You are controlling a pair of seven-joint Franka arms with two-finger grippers.
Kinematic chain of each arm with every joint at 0, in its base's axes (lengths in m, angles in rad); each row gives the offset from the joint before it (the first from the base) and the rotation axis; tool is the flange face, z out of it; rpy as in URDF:
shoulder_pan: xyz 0 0 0.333 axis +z
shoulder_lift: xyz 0 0 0 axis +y
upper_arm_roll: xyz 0 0 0.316 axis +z
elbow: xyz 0.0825 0 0 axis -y
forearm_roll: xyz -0.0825 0 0.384 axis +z
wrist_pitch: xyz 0 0 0 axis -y
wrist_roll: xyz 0.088 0 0 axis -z
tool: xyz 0 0 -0.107 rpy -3.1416 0 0
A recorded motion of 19 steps. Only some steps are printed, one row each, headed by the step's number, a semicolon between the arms.
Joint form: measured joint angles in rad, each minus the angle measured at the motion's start. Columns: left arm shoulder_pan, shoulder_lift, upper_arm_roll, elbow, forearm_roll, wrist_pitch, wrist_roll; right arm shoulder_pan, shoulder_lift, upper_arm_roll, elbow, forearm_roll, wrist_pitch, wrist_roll.
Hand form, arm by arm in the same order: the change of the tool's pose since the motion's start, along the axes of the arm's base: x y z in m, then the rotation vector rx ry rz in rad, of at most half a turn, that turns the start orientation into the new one. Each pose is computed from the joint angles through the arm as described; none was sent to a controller.
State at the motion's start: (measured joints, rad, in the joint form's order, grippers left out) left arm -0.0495 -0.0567 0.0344 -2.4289 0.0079 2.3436 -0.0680; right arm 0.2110 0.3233 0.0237 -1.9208 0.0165 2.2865 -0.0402
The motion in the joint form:
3: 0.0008 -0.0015 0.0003 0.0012 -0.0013 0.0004 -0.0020; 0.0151 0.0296 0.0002 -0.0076 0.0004 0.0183 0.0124
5: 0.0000 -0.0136 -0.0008 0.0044 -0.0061 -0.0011 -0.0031; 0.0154 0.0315 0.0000 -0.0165 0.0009 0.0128 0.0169
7: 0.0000 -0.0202 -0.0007 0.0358 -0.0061 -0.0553 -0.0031; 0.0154 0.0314 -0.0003 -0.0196 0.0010 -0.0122 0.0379
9: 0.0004 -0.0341 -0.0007 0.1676 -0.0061 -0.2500 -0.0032; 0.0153 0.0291 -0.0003 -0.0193 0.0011 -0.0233 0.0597
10: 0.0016 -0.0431 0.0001 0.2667 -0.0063 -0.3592 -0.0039; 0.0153 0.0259 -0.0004 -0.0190 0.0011 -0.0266 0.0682
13: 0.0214 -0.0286 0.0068 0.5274 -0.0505 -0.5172 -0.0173; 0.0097 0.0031 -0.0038 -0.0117 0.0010 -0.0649 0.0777
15: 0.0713 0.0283 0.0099 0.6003 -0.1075 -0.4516 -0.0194; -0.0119 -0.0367 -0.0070 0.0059 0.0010 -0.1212 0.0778
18: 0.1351 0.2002 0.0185 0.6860 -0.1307 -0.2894 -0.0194; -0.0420 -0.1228 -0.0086 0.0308 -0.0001 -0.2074 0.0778
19: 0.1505 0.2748 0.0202 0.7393 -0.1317 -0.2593 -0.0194; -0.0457 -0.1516 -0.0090 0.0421 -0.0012 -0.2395 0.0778
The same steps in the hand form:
3: 0.0005 0.0005 0.0012 -0.0010 -0.0031 0.0040; -0.0030 0.0091 -0.0201 -0.0034 0.0189 0.0023
5: 0.0013 -0.0005 0.0082 -0.0049 -0.0168 0.0067; -0.0061 0.0084 -0.0256 -0.0069 0.0349 -0.0022
7: 0.0053 -0.0005 0.0199 -0.0047 -0.0006 0.0068; -0.0096 0.0074 -0.0291 -0.0134 0.0626 -0.0230
9: 0.0208 -0.0003 0.0678 -0.0040 0.0484 0.0075; -0.0106 0.0071 -0.0285 -0.0154 0.0713 -0.0448
10: 0.0317 0.0007 0.1083 -0.0045 0.0495 0.0104; -0.0108 0.0070 -0.0267 -0.0154 0.0713 -0.0533
13: 0.0612 0.0113 0.2103 -0.0482 -0.0382 0.0622; -0.0109 0.0015 -0.0128 -0.0185 0.0791 -0.0708
15: 0.0872 0.0373 0.2209 -0.0983 -0.1218 0.1345; -0.0086 -0.0134 0.0145 -0.0183 0.0780 -0.0946
18: 0.1417 0.0849 0.1776 -0.0985 -0.2022 0.2258; -0.0112 -0.0333 0.0708 -0.0129 0.0538 -0.1243
19: 0.1620 0.0982 0.1600 -0.0918 -0.2118 0.2449; -0.0139 -0.0363 0.0906 -0.0121 0.0457 -0.1274

